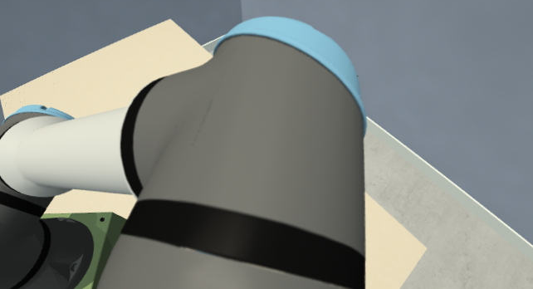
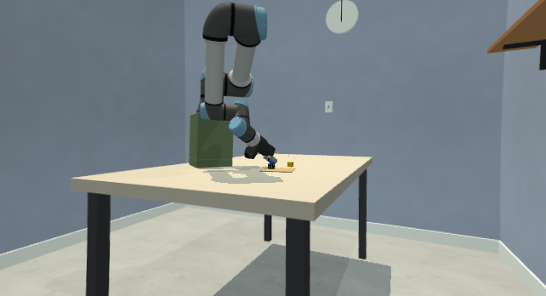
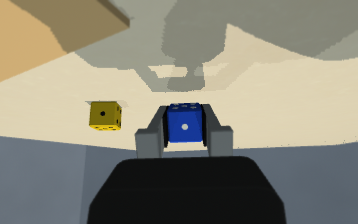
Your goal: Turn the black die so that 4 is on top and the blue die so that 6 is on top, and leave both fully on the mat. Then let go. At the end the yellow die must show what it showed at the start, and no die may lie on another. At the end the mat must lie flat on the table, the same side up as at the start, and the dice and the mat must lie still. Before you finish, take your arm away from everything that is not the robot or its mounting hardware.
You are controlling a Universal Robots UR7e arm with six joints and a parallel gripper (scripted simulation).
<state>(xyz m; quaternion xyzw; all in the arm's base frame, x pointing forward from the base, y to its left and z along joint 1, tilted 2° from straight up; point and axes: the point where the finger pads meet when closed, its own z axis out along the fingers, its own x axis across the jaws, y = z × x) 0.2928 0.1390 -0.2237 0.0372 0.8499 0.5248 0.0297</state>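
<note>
Right now the yellow die is 8 cm ahead of my hand, 4 cm to the left of it and 2 cm below it. Also, from my hand: tan mat (12 cm to the right, 10 cm ahead, 3 cm below); blue die (1 cm to the left); black die (12 cm to the right, 7 cm ahead, 2 cm below).
</note>
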